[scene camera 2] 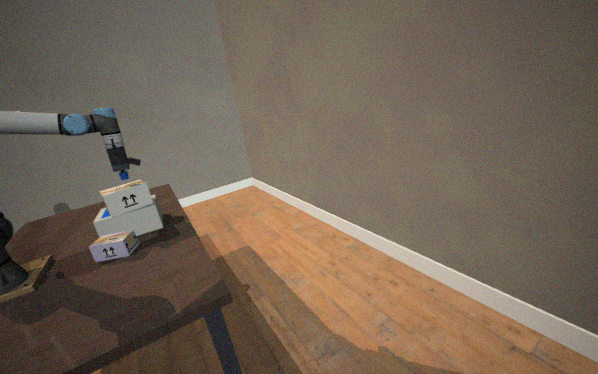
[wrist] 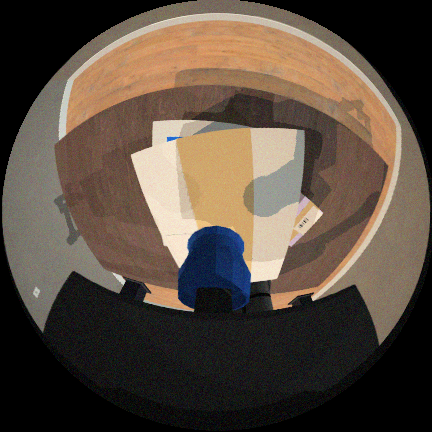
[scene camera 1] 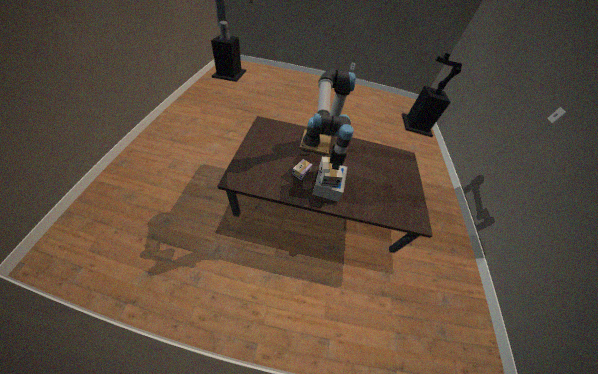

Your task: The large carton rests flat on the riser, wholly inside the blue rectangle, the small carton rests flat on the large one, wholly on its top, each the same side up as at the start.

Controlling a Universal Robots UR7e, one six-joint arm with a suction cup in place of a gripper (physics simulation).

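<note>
The large carton (scene camera 1: 331, 178) (scene camera 2: 129, 197) (wrist: 217, 175), white with tan tape, rests flat on the white riser (scene camera 1: 328, 193) (scene camera 2: 142, 224) (wrist: 161, 128), turned a little against it. Part of the blue rectangle (scene camera 2: 105, 213) (wrist: 172, 139) shows beside it; the rest is hidden. The small carton (scene camera 1: 301, 169) (scene camera 2: 113, 248) (wrist: 305, 221), lilac with tan tape, rests flat on the table beside the riser. Arrows on both cartons point up in scene camera 2. My suction cup (scene camera 2: 124, 176) (wrist: 215, 240) is just above the large carton's top, with a narrow gap in scene camera 2; it holds nothing.
The dark table (scene camera 1: 385, 200) (scene camera 2: 75, 280) (wrist: 115, 210) carries the arm's wooden base plate (scene camera 1: 316, 148) (scene camera 2: 39, 275) behind the cartons. Two black pedestals (scene camera 1: 227, 57) (scene camera 1: 427, 110) stand on the floor beyond the table.
</note>
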